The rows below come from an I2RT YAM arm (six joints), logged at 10 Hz.
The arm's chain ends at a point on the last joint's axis. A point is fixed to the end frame.
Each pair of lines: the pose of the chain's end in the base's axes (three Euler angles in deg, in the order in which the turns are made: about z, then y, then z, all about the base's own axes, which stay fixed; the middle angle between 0 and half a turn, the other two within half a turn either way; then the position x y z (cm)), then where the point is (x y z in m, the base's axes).
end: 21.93 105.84 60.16 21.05 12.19 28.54
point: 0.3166 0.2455 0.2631
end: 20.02 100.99 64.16 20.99 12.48 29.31
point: 0.3071 0.2572 0.2854
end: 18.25 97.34 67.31 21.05 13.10 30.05
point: 0.2997 0.2691 0.3040
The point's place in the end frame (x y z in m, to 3 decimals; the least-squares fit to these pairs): -0.032 -0.020 0.160
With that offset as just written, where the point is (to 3 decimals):
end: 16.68 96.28 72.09 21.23 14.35 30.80
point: 0.289 0.289 0.315
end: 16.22 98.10 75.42 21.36 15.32 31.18
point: 0.282 0.303 0.314
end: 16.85 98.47 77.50 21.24 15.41 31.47
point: 0.275 0.306 0.316
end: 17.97 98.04 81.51 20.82 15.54 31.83
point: 0.261 0.311 0.320
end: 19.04 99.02 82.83 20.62 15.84 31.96
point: 0.256 0.315 0.318
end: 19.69 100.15 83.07 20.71 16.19 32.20
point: 0.256 0.319 0.317
